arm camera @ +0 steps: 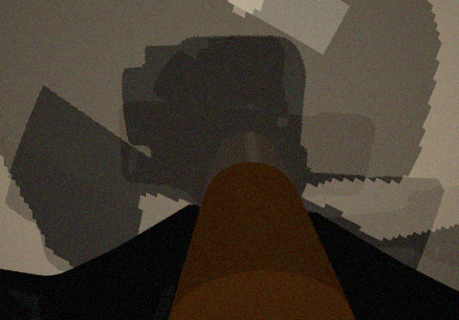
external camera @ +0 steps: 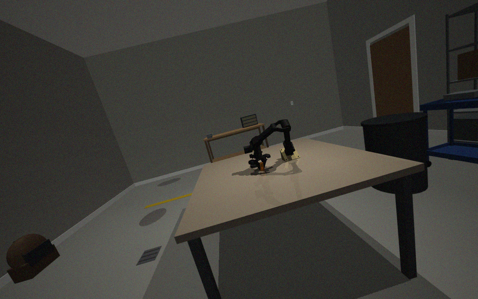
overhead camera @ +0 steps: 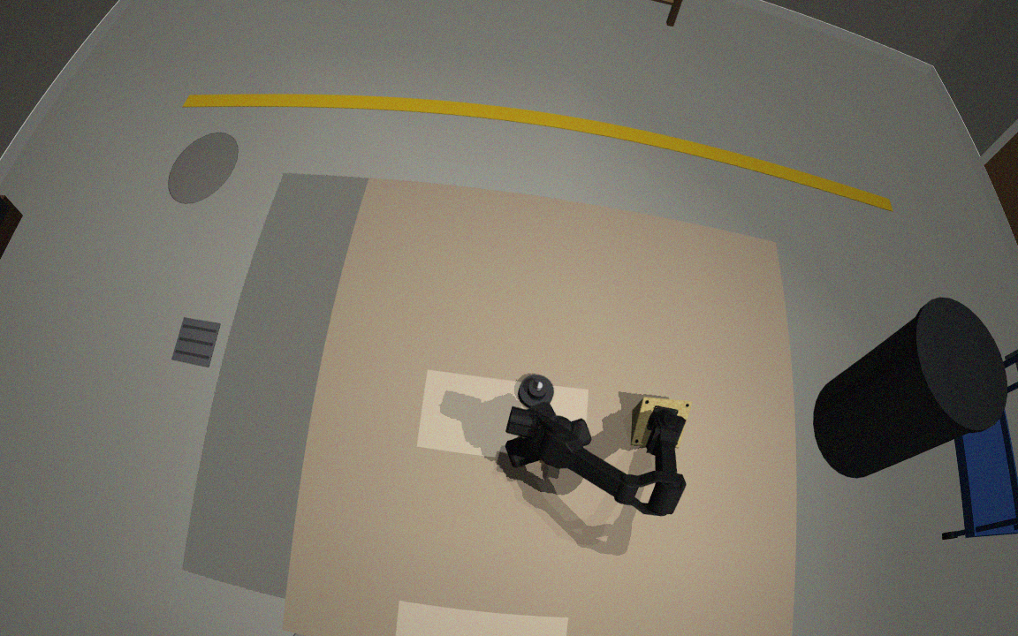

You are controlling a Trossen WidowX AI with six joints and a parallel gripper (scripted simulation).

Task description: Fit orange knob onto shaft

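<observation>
My gripper tip is now 30 mm below the orange knob. From my gripper tip the other things lie so: round pedestal: 40 mm ahead, 150 mm to the right, 20 mm above.
</observation>
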